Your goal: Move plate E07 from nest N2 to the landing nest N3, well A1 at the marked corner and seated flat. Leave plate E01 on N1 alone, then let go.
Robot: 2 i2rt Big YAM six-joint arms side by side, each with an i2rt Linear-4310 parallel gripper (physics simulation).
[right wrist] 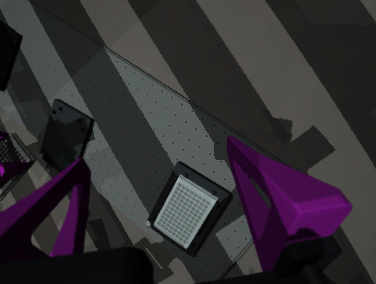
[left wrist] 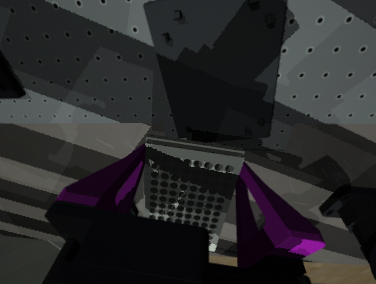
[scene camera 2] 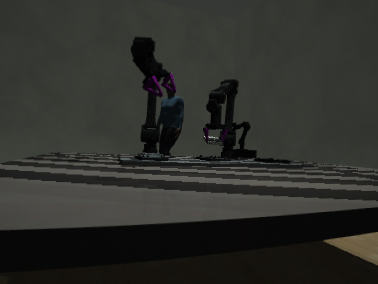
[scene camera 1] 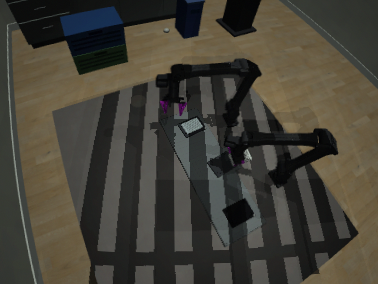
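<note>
My left gripper (scene camera 1: 236,157) (scene camera 2: 215,140) (left wrist: 193,157) is shut on plate E07 (left wrist: 190,195), a pale well plate held across its width. It is raised beside the dark middle nest N3 (scene camera 1: 220,167) (left wrist: 220,80) (right wrist: 67,132), which is bare. The corner mark and well A1 cannot be made out. The dark nest N2 (scene camera 1: 238,213) is bare near the lower end of the board. White plate E01 (scene camera 1: 192,126) (right wrist: 186,210) sits on nest N1 (right wrist: 212,217) at the upper end. My right gripper (scene camera 1: 173,112) (scene camera 2: 168,93) (right wrist: 157,153) is open and empty, high above the board's upper end.
The grey perforated board (scene camera 1: 187,152) (right wrist: 165,115) (left wrist: 325,35) carries the nests and lies on a striped surface. The left arm reaches in from the right in scene camera 1. A person in blue (scene camera 2: 171,112) stands behind the right arm. Blue and green drawers (scene camera 1: 95,42) stand far back.
</note>
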